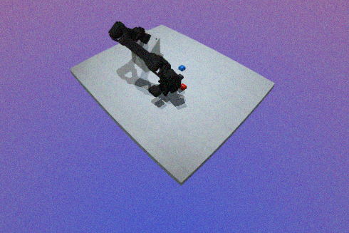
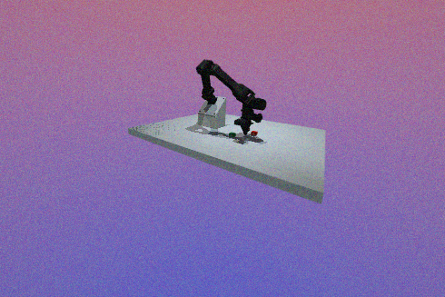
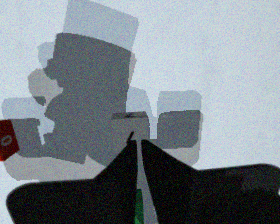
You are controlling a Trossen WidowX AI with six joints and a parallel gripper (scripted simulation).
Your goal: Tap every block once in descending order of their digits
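Right now the green block is 9 cm behind my gripper tip, 1 cm to the left of it and 2 cm below it. Round my gripper tip: red block: 13 cm to the left, 2 cm below; then blue block: 13 cm behind, 26 cm to the left, 2 cm below; then black block: 7 cm behind, 19 cm to the left, 2 cm below.
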